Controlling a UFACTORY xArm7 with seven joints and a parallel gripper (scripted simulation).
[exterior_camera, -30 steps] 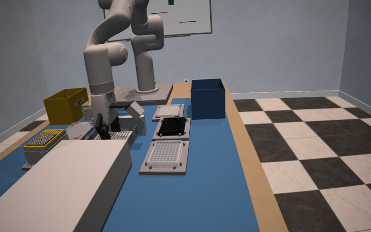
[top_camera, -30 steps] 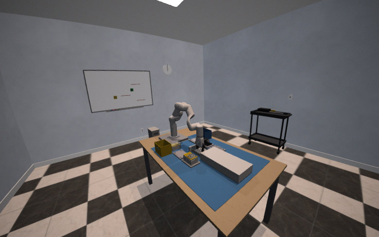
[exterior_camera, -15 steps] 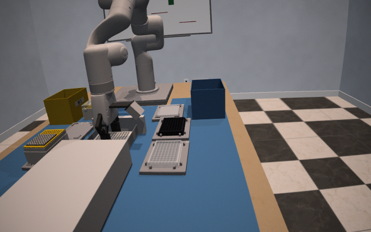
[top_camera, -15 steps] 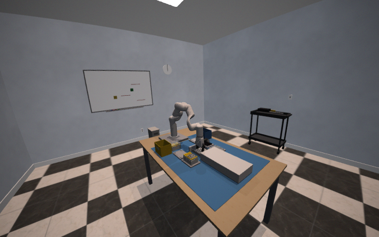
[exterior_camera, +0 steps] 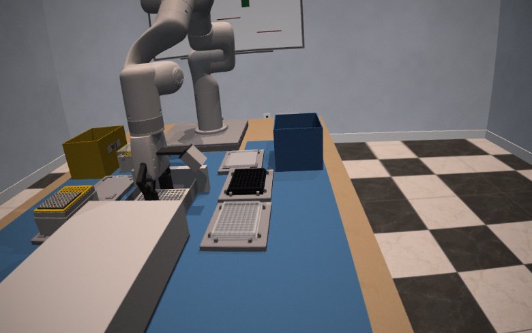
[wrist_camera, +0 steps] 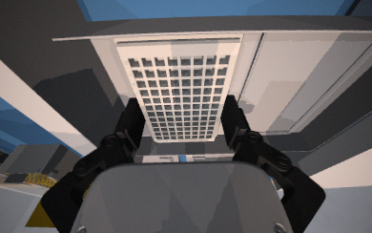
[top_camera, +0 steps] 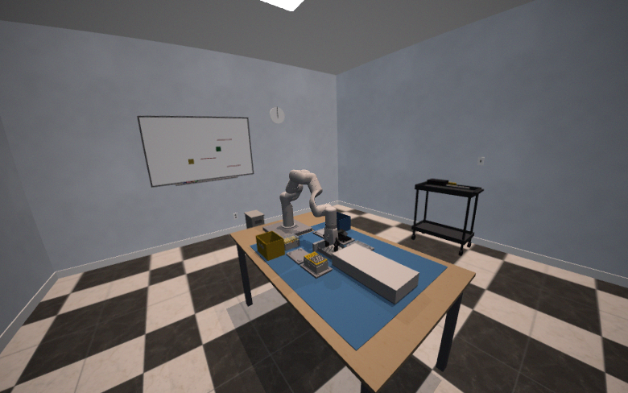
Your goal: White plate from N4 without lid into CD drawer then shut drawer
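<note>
The white plate lies 10 mm below my hand. Also, from my hand: drawer 30 mm ahead, 10 mm to the left, 10 mm below; clear plate 200 mm to the left, 40 mm ahead, 20 mm below; black plate 170 mm to the left, 140 mm behind, 20 mm below.
</note>
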